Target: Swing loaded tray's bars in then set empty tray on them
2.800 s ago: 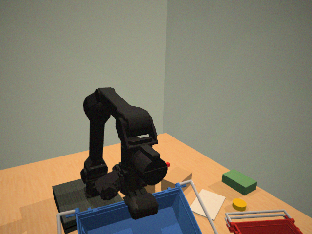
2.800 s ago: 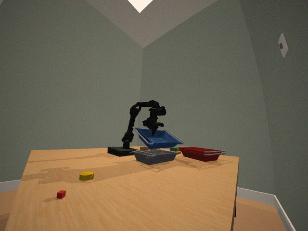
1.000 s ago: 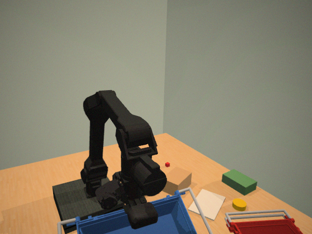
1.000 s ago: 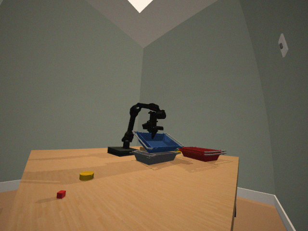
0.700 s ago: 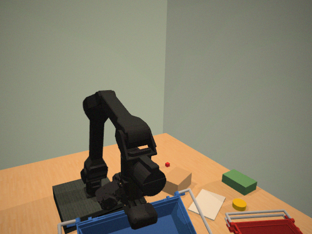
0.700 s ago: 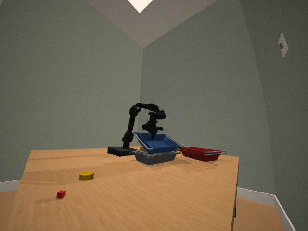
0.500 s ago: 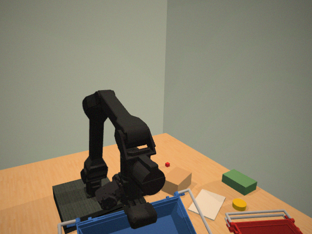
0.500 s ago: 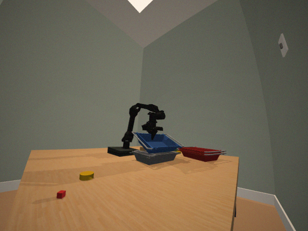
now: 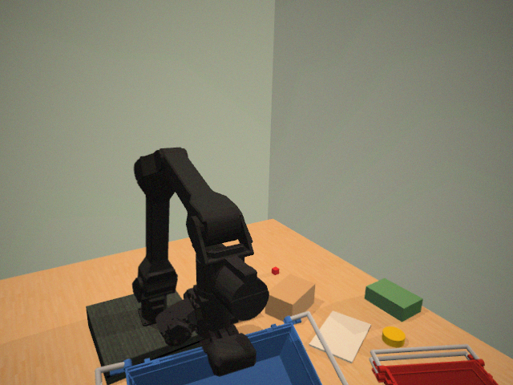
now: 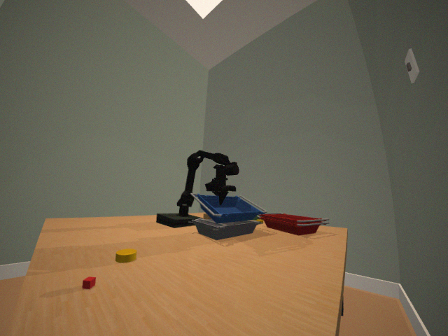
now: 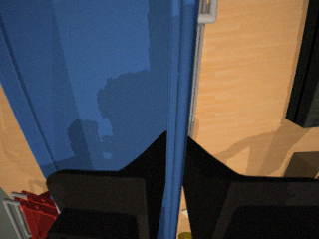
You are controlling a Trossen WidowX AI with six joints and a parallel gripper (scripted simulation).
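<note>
Right now my gripper tip is 8 cm short of the blue tray and 1 cm to the left of it. Also, from my gripper tip: brown box (28 cm behind, 17 cm to the left, 12 cm below); white sheet (36 cm to the left, 13 cm below, 10 cm behind); brown block (31 cm to the left, 24 cm behind, 11 cm below).
</note>
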